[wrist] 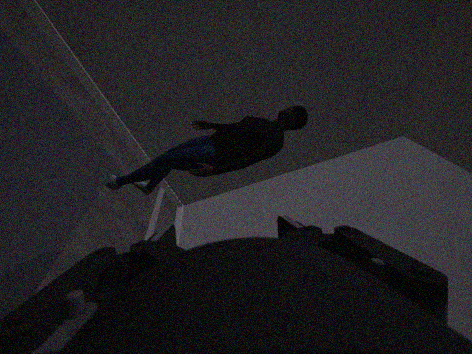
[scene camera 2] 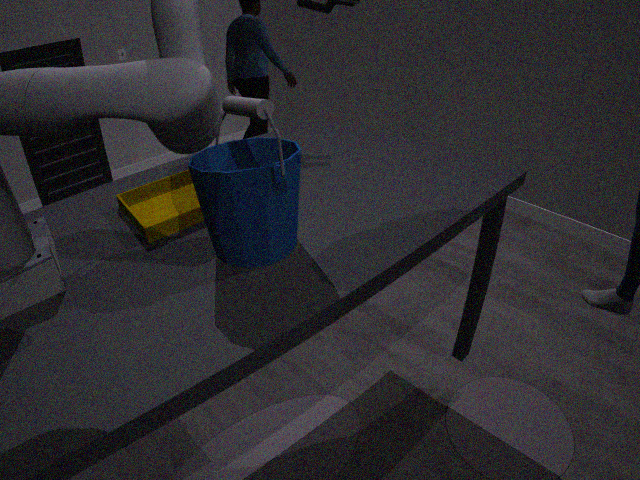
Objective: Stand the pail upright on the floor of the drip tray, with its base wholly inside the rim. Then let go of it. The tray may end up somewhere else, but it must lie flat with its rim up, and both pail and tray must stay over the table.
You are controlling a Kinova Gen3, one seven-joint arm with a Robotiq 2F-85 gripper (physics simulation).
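Frame: origin at the arm's base, x ahead, y left, z up, level; metres.
Seen in the pictures: gripper, between the fingertips: (wrist: 227,232); arm's base, origin of its link: (scene camera 2: 15,256).
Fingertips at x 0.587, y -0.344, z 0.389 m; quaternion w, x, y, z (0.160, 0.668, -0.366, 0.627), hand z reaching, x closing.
Observation:
Pixels of each thing's top centre, then the offset from my fingertips to it. "spot": a spot on its surface instead. Level surfaces: height alone.
- blue pail, a spot on its surface: (scene camera 2: 250,211) spot: dx -0.257, dy +0.029, dz -0.352 m
- table, height of its surface: dz -0.457 m
- pale grip, centre of its top: (scene camera 2: 245,97) dx -0.193, dy +0.093, dz -0.196 m
- yellow drip tray, centre of its top: (scene camera 2: 178,190) dx -0.193, dy +0.390, dz -0.423 m
The blue pail (scene camera 2: 250,211) stands upright on the table (scene camera 2: 129,351) in scene camera 2, outside the tray. Its handle is raised, with a pale grip (scene camera 2: 245,105) above the rim. The yellow drip tray (scene camera 2: 149,227) lies flat, rim up, behind and left of the pail, which hides its right part. Whether they touch is hidden. My gripper (wrist: 227,232) is open and empty in the wrist view, its dark fingertips wide apart. Pail and tray do not show in the wrist view. The gripper's place relative to them cannot be told clearly.
The arm (scene camera 2: 113,95) crosses the upper left of scene camera 2, close beside the pail's rim in the picture. The table's near edge (scene camera 2: 382,276) runs diagonally right of the pail. A person in blue (scene camera 2: 250,49) is behind. A dark-clothed person (wrist: 245,145) shows in the wrist view.

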